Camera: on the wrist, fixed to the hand. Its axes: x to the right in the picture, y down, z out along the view.
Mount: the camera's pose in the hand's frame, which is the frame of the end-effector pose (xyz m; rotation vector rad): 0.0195 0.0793 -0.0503 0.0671 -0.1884 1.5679
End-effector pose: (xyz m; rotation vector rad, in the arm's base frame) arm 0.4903 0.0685 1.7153 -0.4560 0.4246 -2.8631
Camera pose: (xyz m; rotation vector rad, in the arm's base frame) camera 0.4682 0.0018 1.6500 -0.1871 0.3727 -1.2997
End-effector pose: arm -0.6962 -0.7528 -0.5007 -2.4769 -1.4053 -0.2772
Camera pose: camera -0.6195 -0.7925 -0.4590 -2.7280 0.7101 0.3396
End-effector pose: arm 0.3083 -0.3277 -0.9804 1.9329 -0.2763 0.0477
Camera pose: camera 0.3151 -0.3120 -0.8860 1.3319 -1.8364 0.8905
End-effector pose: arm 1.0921 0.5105 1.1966 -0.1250 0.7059 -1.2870
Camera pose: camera 1.1328 0.5317 1.1124 0.3227 0.3770 0.2112
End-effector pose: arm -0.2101 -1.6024 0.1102 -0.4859 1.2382 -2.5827
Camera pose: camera -0.2424 -1.6223 0.0221 0.2413 0.8278 -1.1746
